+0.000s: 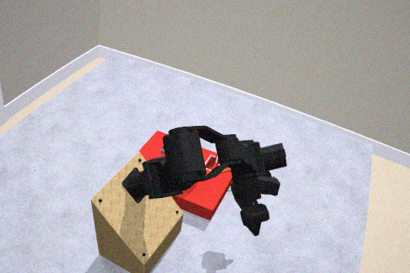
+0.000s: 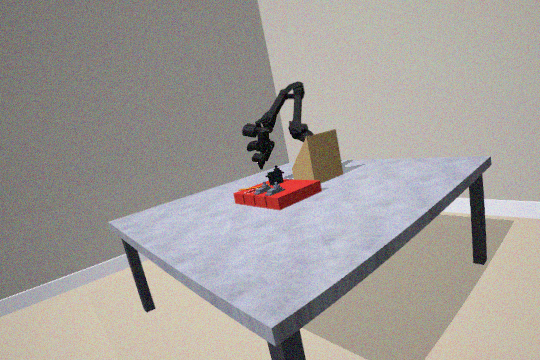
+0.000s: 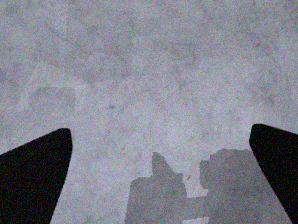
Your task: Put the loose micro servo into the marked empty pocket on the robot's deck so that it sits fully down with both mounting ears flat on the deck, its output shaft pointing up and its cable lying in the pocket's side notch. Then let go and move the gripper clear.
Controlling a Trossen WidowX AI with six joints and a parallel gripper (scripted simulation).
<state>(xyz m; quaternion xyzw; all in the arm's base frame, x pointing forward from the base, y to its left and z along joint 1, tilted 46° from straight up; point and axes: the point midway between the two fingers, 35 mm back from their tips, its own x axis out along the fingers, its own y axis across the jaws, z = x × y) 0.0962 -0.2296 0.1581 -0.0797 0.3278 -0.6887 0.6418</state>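
My gripper tip is 280 mm to the right of the red deck, 130 mm short of it and 80 mm above it.
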